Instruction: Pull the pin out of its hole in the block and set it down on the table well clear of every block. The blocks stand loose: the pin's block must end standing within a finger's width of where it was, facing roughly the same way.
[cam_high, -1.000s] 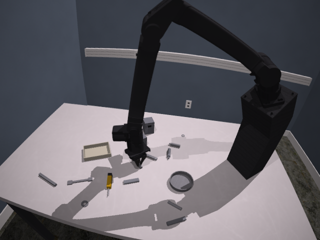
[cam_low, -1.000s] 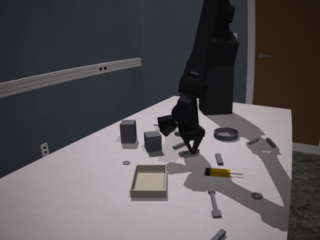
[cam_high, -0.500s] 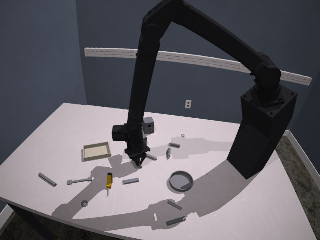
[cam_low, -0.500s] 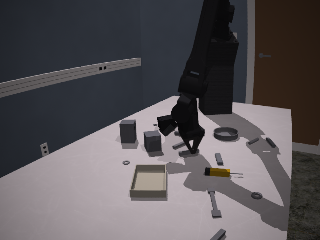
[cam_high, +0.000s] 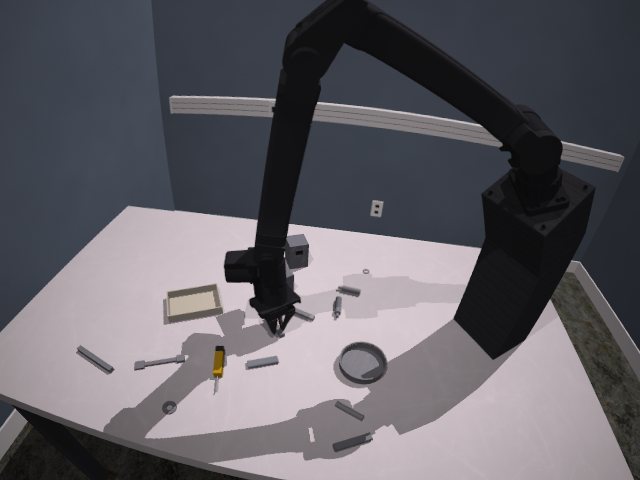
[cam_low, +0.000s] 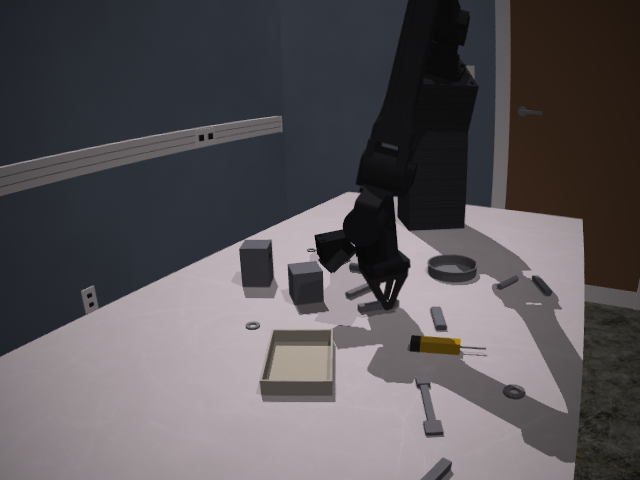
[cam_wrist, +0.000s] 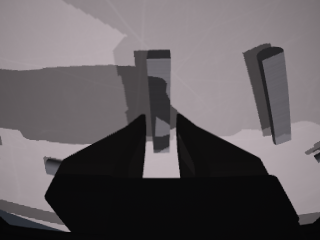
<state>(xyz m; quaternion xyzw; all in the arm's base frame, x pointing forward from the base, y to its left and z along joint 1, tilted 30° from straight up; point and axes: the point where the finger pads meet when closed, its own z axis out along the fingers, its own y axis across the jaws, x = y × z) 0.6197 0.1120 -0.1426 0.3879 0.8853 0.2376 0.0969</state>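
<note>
Now: the grey pin 1 cm ahead of my hand and 1 cm to the right of it. Round my hand: yellow tool (10 cm ahead, 14 cm to the left); then round dish (21 cm behind, 6 cm to the left); then grey bar (4 cm behind, 7 cm to the right).
</note>
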